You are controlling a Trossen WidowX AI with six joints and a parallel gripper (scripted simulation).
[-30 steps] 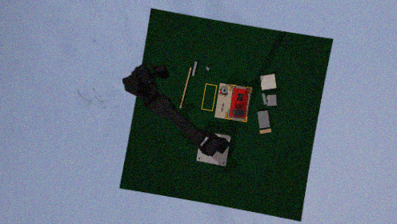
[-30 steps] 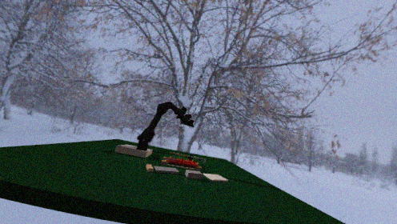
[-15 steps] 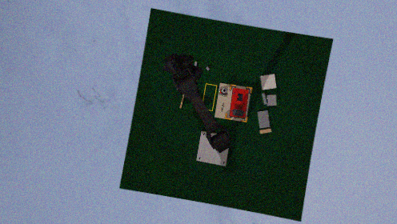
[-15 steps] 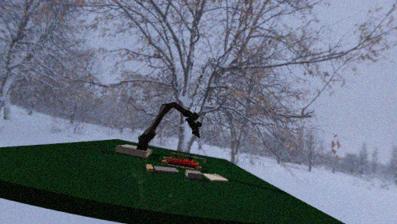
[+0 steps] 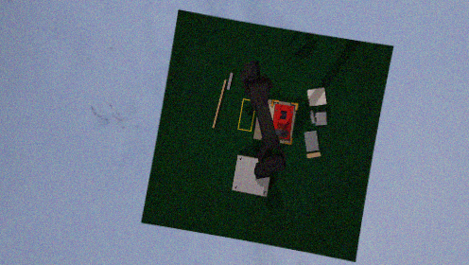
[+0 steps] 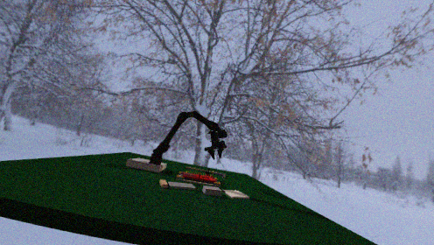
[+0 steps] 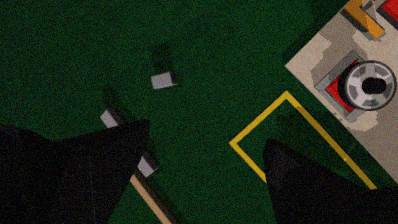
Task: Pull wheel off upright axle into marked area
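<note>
Now: gripper tip 7 cm past the wheel, 9 cm to the left of it and 9 cm above it. Round my gripper tip: wooden stick (6 cm behind, 18 cm to the left, 13 cm below).
</note>
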